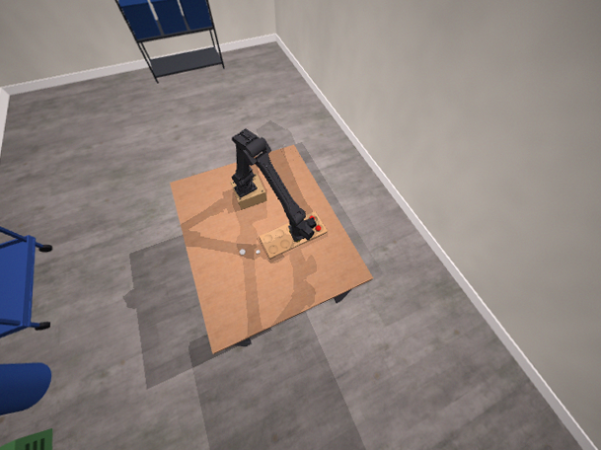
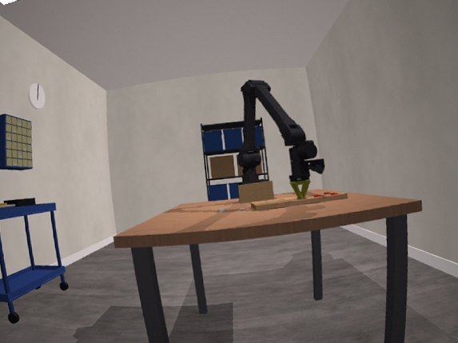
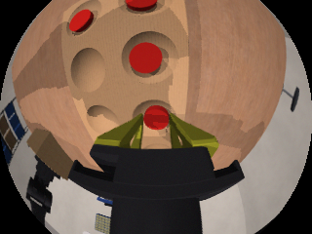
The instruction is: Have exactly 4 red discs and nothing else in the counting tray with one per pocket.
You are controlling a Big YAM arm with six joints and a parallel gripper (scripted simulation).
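Right now the wooden counting tray is 4 cm behind my hand and 1 cm below it. The rest, counted from my hand: white piece 23 cm to the right, 6 cm behind, 2 cm below; then white disc 30 cm to the right, 11 cm behind, 2 cm below.
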